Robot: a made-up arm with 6 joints.
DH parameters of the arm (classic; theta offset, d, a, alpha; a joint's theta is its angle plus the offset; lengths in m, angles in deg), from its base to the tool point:
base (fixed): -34.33 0 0.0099 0
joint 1: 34.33 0.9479 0.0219 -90
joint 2: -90 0 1.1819 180
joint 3: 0 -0.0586 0.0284 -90
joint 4: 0 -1.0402 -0.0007 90
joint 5: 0 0.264 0.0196 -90
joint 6: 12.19 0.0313 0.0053 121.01
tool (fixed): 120.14 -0.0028 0 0
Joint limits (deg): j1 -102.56..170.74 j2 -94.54..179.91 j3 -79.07..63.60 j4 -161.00..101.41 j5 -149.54..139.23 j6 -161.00..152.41
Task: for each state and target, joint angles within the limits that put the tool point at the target. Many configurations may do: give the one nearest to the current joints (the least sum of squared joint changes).
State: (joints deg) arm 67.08 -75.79 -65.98 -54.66 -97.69 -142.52
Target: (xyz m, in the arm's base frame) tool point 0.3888 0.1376 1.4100
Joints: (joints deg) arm 44.76 -27.53 -54.13 -40.06 -98.79 -141.99
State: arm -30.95 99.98 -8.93 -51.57 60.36 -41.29
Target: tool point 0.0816 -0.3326 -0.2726
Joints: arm -53.82 117.77 -12.12 -40.05 59.01 -41.61
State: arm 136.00 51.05 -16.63 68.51 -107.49 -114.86
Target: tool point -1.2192 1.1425 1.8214
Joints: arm 137.27 28.43 4.65 70.07 -107.28 -114.89
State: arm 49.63 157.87 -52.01 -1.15 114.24 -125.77
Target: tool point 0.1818 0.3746 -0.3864
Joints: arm 96.24 118.81 -15.32 8.72 113.54 -125.82
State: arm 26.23 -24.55 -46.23 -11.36 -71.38 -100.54
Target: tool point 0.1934 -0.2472 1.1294
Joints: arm -8.58 -7.91 -77.73 -14.49 -74.24 -100.53
